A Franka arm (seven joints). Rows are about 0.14 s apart.
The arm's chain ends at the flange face. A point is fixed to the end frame.
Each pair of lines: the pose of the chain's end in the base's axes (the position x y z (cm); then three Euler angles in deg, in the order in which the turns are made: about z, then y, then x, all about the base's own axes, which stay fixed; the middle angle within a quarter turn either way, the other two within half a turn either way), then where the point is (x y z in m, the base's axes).
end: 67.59, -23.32, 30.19, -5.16, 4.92, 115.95
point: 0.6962 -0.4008 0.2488
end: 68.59, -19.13, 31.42, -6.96, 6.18, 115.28
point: 0.7108 -0.3589 0.2632
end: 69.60, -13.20, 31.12, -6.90, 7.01, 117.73
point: 0.7234 -0.2969 0.2533
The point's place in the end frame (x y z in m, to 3 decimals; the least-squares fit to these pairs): 0.003 0.026 0.175
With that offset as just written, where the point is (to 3 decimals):
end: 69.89, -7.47, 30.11, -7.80, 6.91, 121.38
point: 0.726 -0.236 0.233
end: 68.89, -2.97, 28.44, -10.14, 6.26, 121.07
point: 0.715 -0.191 0.217
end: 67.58, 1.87, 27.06, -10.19, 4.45, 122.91
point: 0.697 -0.141 0.197
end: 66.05, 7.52, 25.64, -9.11, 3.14, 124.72
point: 0.677 -0.082 0.178
